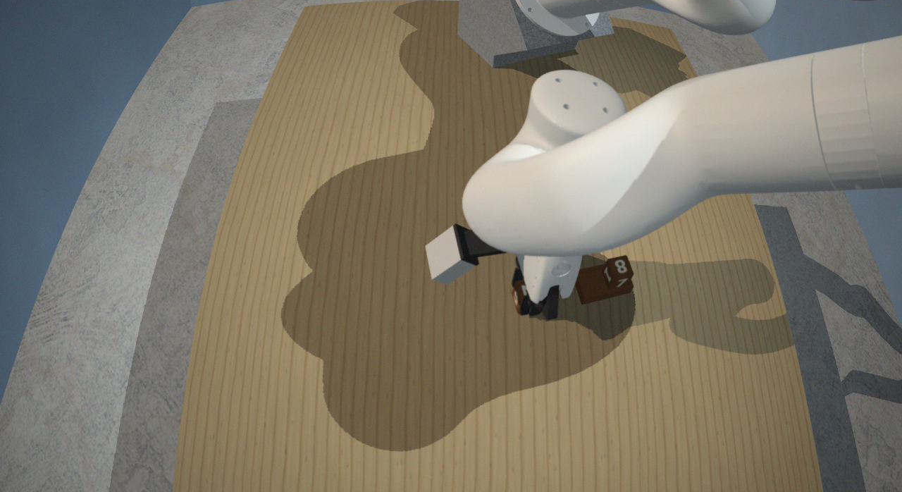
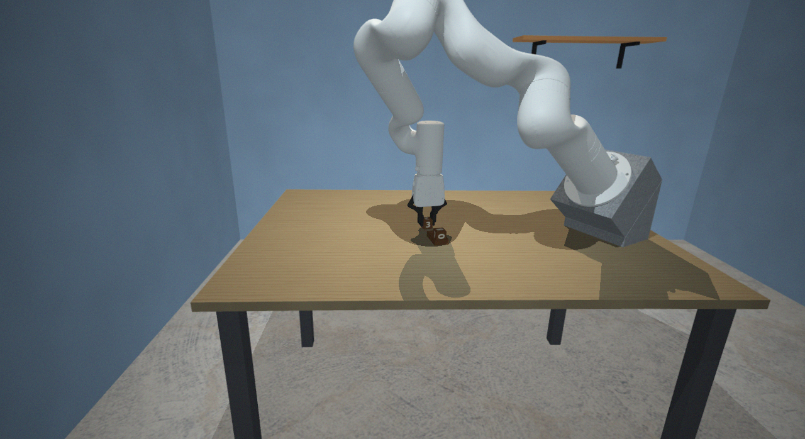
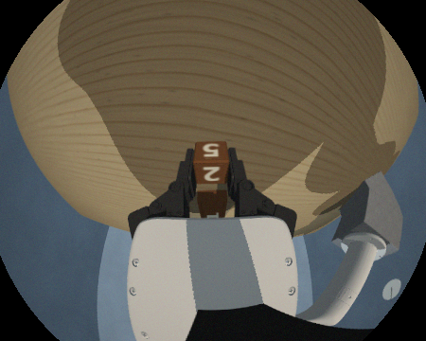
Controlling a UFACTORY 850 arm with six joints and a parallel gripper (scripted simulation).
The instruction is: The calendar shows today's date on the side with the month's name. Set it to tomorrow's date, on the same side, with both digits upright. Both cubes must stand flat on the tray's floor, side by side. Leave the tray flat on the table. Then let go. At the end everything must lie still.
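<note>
The brown tray is 11 cm to the left of my hand, 3 cm behind it and 2 cm below it.
</note>
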